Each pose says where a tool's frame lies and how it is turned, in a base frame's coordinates. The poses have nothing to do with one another.
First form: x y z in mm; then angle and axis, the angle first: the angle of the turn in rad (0 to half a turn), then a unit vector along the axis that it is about.
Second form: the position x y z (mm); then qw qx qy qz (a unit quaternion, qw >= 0). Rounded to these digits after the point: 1 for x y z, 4 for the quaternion.
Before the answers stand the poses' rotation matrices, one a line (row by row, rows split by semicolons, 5 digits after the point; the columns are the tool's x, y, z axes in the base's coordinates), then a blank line. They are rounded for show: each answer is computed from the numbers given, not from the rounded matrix.
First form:
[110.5, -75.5, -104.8, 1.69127, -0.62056, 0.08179, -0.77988]
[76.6, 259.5, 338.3, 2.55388, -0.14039, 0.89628, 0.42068]
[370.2, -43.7, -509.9, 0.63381, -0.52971, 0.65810, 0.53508]
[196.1, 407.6, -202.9, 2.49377, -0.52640, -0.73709, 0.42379]
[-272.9, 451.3, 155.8, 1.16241, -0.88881, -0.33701, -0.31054]
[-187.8, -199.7, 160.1, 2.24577, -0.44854, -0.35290, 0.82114]
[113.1, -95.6, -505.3, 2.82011, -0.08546, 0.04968, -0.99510]
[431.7, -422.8, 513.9, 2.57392, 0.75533, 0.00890, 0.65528]
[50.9, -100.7, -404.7, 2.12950, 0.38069, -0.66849, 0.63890]
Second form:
0.31120 0.71737 0.62332; -0.83108 -0.11269 0.54461; 0.46093 -0.68752 0.56113
-0.79610 -0.46380 0.38874; 0.00270 0.63964 0.76867; -0.60516 0.61299 -0.50796
0.86027 -0.38459 0.33469; 0.24918 0.88989 0.38210; -0.44479 -0.24531 0.86139
-0.29934 0.44166 -0.84577; 0.95314 0.17913 -0.24380; 0.04383 -0.87912 -0.47459
0.87339 0.46559 -0.14290; -0.10442 0.46560 0.87881; 0.47570 -0.75263 0.45527
-0.29797 -0.38388 -0.87398; 0.89829 -0.42252 -0.12067; -0.32295 -0.82104 0.47073
-0.93454 0.30615 0.18142; -0.32270 -0.94396 -0.06934; 0.15003 -0.12334 0.98096
0.20841 -0.33994 0.91706; 0.36472 -0.84301 -0.39537; 0.90749 0.41687 -0.05171
-0.30834 -0.93114 -0.19469; 0.15236 0.15368 -0.97630; 0.93900 -0.33070 0.09449

[110.5, -75.5, -104.8, 0.6633, -0.4644, 0.0612, -0.5837]
[76.6, 259.5, 338.3, 0.2896, -0.1344, 0.8579, 0.4026]
[370.2, -43.7, -509.9, 0.9502, -0.1651, 0.2051, 0.1667]
[196.1, 407.6, -202.9, 0.3183, -0.4990, -0.6988, 0.4018]
[-272.9, 451.3, 155.8, 0.8358, -0.4880, -0.1850, -0.1705]
[-187.8, -199.7, 160.1, 0.4331, -0.4043, -0.3181, 0.7401]
[113.1, -95.6, -505.3, 0.1601, -0.0844, 0.0490, -0.9823]
[431.7, -422.8, 513.9, 0.2800, 0.7251, 0.0085, 0.6291]
[50.9, -100.7, -404.7, 0.4847, 0.3330, -0.5847, 0.5588]

